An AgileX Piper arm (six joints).
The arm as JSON. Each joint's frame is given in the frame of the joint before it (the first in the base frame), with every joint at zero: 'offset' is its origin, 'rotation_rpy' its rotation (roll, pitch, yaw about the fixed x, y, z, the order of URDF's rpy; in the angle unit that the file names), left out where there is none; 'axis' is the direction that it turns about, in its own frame. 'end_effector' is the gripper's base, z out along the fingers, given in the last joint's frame.
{
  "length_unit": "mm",
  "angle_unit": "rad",
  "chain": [
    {
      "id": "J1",
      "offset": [
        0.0,
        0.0,
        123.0
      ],
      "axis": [
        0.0,
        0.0,
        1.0
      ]
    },
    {
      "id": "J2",
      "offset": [
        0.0,
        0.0,
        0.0
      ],
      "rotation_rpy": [
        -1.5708,
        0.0,
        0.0
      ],
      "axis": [
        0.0,
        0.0,
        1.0
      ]
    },
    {
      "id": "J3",
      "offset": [
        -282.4,
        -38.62,
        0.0
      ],
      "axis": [
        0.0,
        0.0,
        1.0
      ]
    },
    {
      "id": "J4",
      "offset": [
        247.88,
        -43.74,
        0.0
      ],
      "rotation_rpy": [
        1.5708,
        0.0,
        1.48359
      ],
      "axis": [
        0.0,
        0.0,
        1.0
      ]
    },
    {
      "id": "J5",
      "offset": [
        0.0,
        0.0,
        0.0
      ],
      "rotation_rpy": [
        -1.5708,
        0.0,
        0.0
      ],
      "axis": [
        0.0,
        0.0,
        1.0
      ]
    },
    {
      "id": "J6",
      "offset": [
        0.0,
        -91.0,
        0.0
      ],
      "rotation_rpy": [
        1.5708,
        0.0,
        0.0
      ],
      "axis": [
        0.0,
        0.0,
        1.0
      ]
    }
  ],
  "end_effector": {
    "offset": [
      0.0,
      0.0,
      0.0
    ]
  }
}
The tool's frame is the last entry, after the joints.
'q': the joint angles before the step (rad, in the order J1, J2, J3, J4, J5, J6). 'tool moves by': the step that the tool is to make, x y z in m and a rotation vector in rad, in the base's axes. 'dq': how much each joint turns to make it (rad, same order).
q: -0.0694, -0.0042, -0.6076, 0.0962, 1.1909, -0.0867
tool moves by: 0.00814, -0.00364, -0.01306, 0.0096, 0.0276, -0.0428
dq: 0.0000, -0.0032, 0.0578, -0.0357, -0.0292, 0.0391
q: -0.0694, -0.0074, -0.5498, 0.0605, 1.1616, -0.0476
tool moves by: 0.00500, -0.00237, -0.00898, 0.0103, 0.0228, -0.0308
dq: 0.0000, -0.0004, 0.0375, -0.0240, -0.0151, 0.0321
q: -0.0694, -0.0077, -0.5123, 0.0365, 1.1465, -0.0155
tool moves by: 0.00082, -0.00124, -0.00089, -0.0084, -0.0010, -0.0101
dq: 0.0000, -0.0001, 0.0051, -0.0142, -0.0067, 0.0038
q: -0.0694, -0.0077, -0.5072, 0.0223, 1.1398, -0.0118
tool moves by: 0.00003, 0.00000, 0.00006, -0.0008, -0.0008, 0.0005
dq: 0.0000, 0.0000, 0.0000, 0.0000, -0.0008, -0.0009
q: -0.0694, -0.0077, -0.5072, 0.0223, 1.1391, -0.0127
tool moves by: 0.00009, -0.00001, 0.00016, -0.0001, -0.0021, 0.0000
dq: 0.0001, 0.0000, 0.0000, 0.0000, -0.0021, 0.0000
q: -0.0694, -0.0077, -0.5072, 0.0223, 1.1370, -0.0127
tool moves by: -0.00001, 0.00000, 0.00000, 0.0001, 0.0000, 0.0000
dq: 0.0001, 0.0000, 0.0000, 0.0000, 0.0001, 0.0001
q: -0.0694, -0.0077, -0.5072, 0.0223, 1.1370, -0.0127
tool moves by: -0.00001, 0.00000, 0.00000, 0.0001, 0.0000, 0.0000
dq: 0.0001, 0.0000, 0.0000, 0.0000, 0.0001, 0.0001
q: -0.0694, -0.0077, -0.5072, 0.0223, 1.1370, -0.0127
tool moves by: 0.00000, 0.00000, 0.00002, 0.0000, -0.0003, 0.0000
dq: 0.0000, -0.0001, 0.0000, 0.0000, -0.0002, 0.0000
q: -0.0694, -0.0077, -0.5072, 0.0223, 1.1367, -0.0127
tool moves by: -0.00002, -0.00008, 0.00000, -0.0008, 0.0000, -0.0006
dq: 0.0000, -0.0001, 0.0000, -0.0010, 0.0000, 0.0000
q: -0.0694, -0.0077, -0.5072, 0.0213, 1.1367, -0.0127
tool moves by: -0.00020, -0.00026, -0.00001, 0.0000, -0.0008, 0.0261
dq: 0.0262, -0.0009, 0.0000, 0.0000, 0.0001, 0.0001
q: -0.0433, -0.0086, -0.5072, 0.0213, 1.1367, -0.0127
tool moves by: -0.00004, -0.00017, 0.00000, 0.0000, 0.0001, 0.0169
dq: 0.0169, 0.0000, 0.0000, 0.0000, 0.0001, 0.0000
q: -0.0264, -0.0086, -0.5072, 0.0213, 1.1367, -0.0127
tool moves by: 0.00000, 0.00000, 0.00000, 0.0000, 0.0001, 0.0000
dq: 0.0000, 0.0000, 0.0000, 0.0000, 0.0001, 0.0000
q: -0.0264, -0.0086, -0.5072, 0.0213, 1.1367, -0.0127
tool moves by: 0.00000, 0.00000, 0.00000, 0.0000, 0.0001, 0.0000
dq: 0.0000, 0.0000, 0.0000, 0.0000, 0.0001, 0.0000
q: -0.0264, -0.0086, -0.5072, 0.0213, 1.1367, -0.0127
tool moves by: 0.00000, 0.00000, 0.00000, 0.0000, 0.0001, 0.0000
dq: 0.0000, 0.0000, 0.0000, 0.0000, 0.0001, 0.0000
